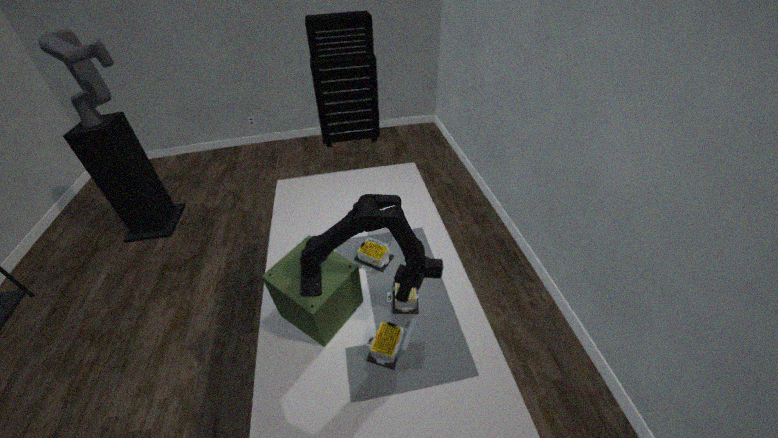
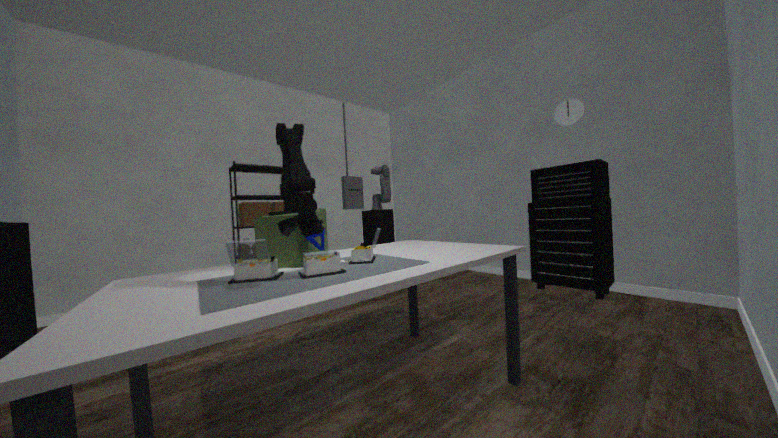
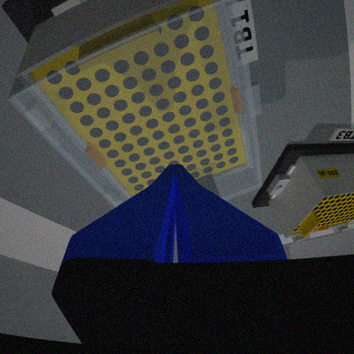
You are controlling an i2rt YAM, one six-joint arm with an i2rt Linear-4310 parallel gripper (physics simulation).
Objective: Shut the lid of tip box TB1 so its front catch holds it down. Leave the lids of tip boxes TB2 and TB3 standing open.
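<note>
Tip box TB1 is the middle box on the grey mat. Its clear lid lies down over the yellow insert; whether the catch is engaged cannot be told. My gripper is shut and empty, its blue tips just over the lid; contact is unclear. Tip box TB3 stands at the far end, its lid upright. The box at the near end, TB2, has its clear lid standing open.
The grey mat lies on the white table. The arm rises from a green block beside the mat. A black tool cabinet stands beyond the table.
</note>
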